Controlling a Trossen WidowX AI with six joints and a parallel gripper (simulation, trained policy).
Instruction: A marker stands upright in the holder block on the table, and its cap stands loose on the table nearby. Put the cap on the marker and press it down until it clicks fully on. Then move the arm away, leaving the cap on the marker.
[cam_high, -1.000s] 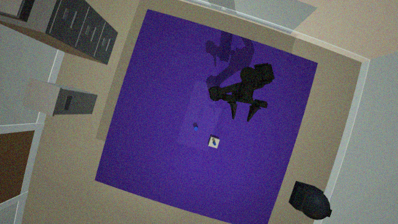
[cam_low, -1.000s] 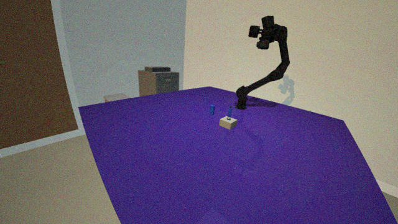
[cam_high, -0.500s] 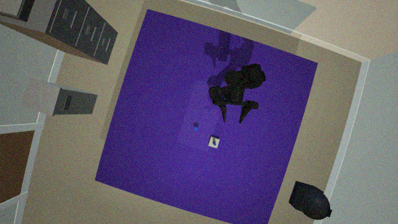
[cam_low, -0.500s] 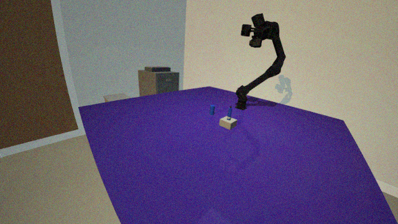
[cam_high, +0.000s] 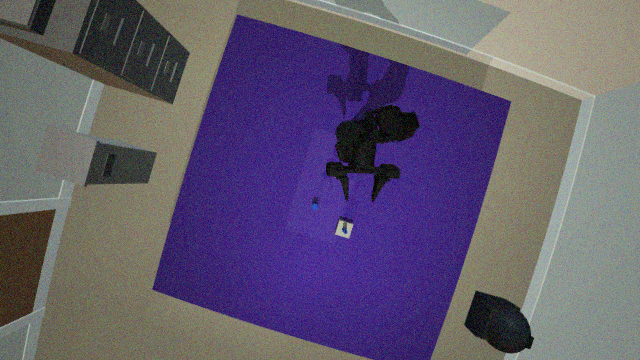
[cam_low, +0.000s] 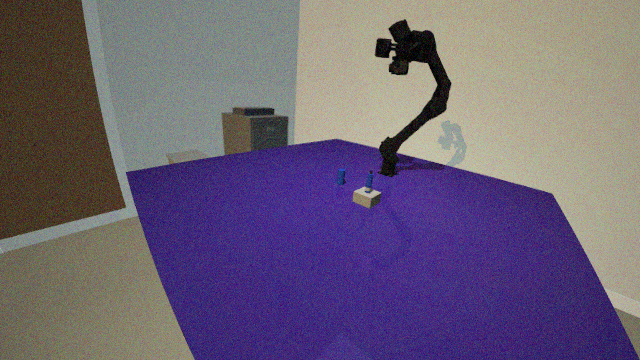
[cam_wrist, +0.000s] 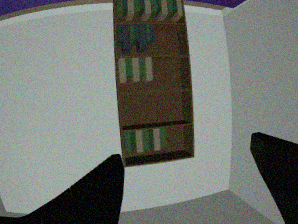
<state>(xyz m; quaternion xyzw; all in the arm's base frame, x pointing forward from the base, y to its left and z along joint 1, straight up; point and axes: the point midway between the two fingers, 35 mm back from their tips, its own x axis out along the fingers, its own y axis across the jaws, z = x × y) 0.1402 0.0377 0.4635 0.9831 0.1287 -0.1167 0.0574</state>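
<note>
Now: gripper tip 430 mm above the blue marker cap, 100 mm to the left of it and 90 mm short of it. Also, from my gripper tip: tan holder block: 440 mm below, 150 mm ahead, 40 mm to the left.
</note>
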